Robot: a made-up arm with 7 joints.
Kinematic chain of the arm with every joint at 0, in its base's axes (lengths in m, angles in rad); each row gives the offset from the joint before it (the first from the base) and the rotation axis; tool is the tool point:
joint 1: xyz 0 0 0.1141 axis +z
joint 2: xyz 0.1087 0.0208 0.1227 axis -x
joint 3: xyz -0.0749 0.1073 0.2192 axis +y
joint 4: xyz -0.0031 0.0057 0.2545 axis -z
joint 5: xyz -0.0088 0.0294 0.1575 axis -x
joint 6: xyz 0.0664 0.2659 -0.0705 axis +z
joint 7: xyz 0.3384 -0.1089 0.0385 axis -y
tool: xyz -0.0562 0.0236 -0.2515
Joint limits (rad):
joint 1: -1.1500..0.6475
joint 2: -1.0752..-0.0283
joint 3: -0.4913..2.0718
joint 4: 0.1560..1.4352
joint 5: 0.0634..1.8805
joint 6: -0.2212..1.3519
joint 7: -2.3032..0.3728
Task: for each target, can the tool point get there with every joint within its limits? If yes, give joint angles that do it. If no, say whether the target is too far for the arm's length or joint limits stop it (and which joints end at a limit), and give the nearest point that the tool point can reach.
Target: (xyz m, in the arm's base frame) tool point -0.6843 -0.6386 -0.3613
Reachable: no: joint limits stop it (at a limit: joint 1, joint 2, joint 5, joint 7) | nearest point -0.4163 -0.4240 0.0556 | short by 0.540 m
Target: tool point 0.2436 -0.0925 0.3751
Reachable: yes | joints -0.4992 -0.2142 1.2577 0.3295 1.6819 0.4917 -1.3994
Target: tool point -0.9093 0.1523 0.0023
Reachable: no: joint limits stop it (at a limit: joint 1, joint 2, joint 3, joint 5, joint 6, joint 7) | nearest point -0.6496 0.0752 0.1696 | short by 0.318 m
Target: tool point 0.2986 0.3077 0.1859
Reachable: yes | joints 0.2326 -0.1775 1.6428 0.6739 0.3472 0.4256 -1.5288
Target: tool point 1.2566 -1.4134 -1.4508
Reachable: no: too far | nearest point 0.4523 -0.3881 -0.0861 | short by 1.887 m
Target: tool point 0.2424 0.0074 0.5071
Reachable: yes | joints 0.2802 -0.5639 -0.0158 0.5072 0.9693 0.9796 -0.7680
